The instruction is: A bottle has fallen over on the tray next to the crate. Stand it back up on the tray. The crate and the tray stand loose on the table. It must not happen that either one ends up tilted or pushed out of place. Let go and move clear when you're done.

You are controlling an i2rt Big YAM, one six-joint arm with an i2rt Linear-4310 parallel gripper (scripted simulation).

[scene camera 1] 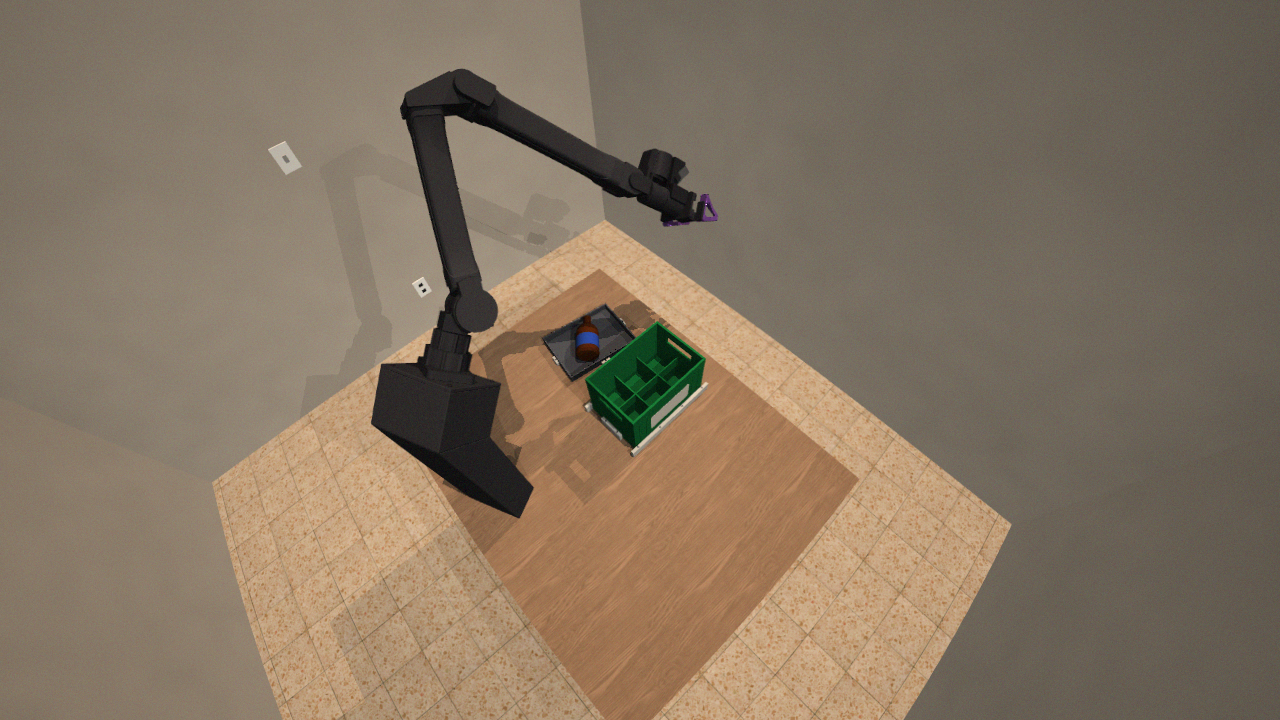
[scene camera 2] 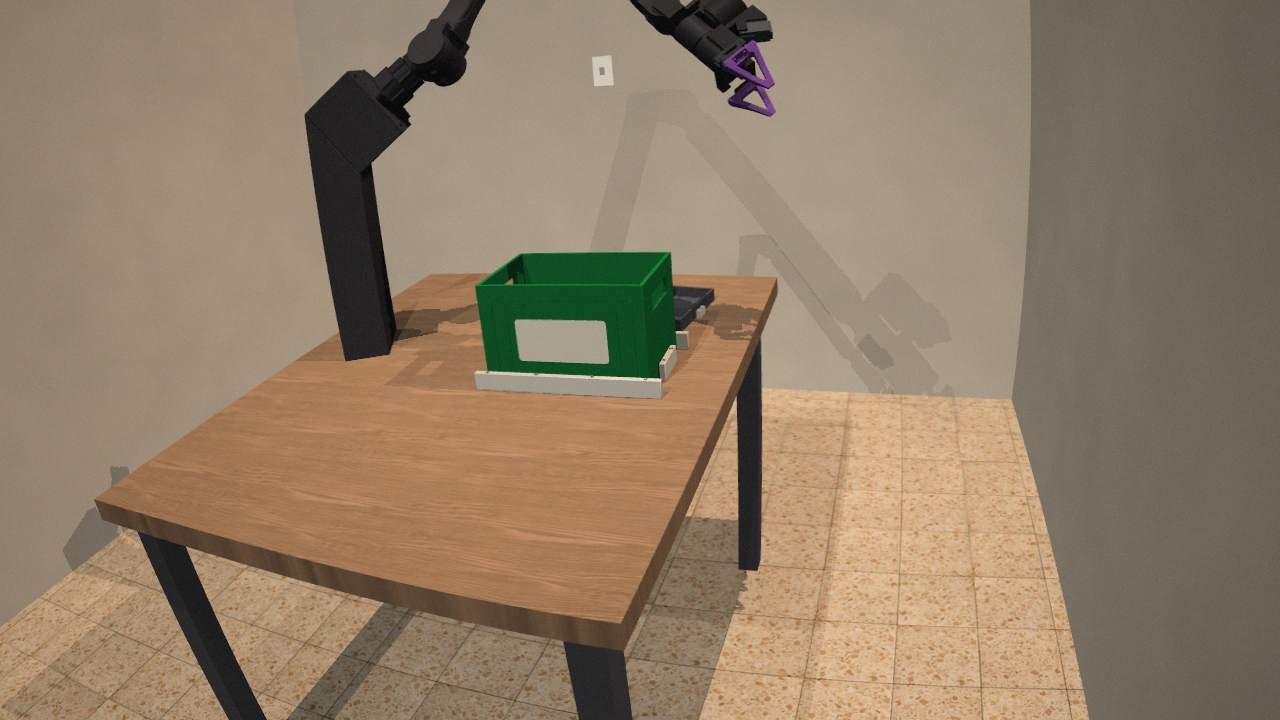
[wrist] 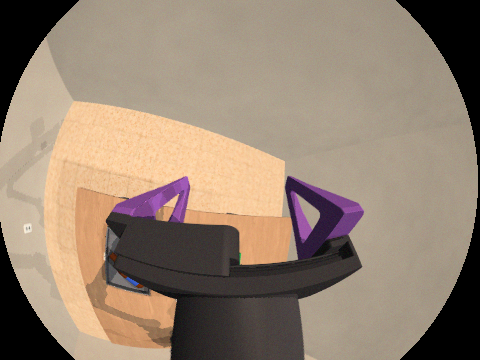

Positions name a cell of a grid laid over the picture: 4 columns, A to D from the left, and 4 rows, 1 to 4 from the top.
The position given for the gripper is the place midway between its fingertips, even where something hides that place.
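Note:
Green crate (scene camera 2: B2) (scene camera 1: C3). Tray (scene camera 1: B2) (scene camera 2: C2) (wrist: A4). Gripper (scene camera 2: C1) (scene camera 1: C2) (wrist: B3).

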